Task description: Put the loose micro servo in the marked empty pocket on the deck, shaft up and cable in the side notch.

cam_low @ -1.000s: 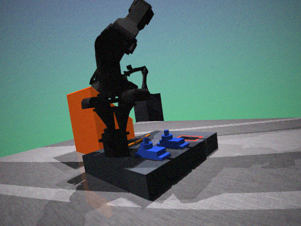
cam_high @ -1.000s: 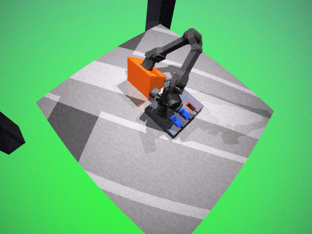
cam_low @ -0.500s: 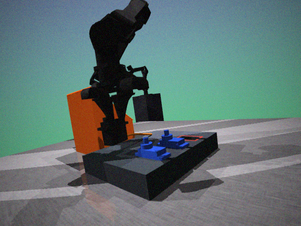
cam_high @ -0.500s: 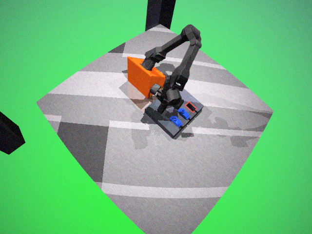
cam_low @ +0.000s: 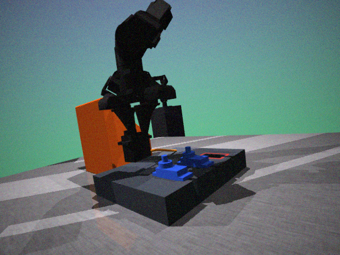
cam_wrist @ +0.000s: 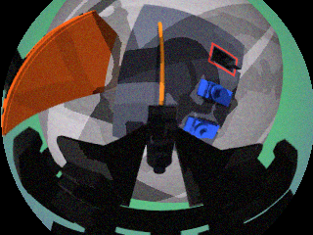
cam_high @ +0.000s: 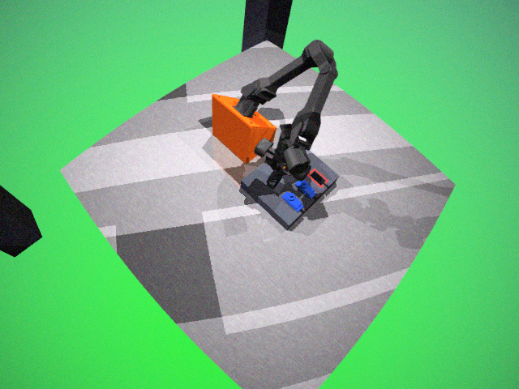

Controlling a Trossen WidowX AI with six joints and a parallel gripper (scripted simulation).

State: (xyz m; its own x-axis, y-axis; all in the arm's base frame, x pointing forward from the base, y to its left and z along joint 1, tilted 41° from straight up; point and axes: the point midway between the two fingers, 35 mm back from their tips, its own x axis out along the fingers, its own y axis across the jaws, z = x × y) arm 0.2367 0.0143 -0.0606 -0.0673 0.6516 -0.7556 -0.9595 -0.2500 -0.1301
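Now: the dark deck 20 mm behind my gripper tip, 60 mm to the left of it and 100 mm below it.
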